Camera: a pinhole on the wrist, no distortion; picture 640 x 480 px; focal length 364.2 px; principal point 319.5 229.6 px. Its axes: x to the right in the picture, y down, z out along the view. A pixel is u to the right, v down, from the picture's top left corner.
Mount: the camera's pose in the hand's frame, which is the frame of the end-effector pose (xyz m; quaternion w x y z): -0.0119 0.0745 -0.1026 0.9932 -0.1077 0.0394 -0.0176
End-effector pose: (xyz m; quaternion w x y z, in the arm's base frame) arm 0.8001 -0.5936 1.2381 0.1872 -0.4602 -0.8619 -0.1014
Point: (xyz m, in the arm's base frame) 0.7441 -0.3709 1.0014
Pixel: 390 155
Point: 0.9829 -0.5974 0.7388
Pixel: 74 196
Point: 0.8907 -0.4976 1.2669
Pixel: 467 355
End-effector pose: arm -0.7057 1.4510 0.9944 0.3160 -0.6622 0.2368 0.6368
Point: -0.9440 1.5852 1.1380
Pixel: 146 128
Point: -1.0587 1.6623 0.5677
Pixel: 582 220
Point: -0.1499 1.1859 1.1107
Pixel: behind the camera
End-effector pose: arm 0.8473 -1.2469 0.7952 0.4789 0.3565 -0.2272 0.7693
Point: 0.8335 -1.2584 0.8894
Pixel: 485 20
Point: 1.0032 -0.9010 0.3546
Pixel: behind the camera
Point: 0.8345 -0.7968 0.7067
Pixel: behind the camera
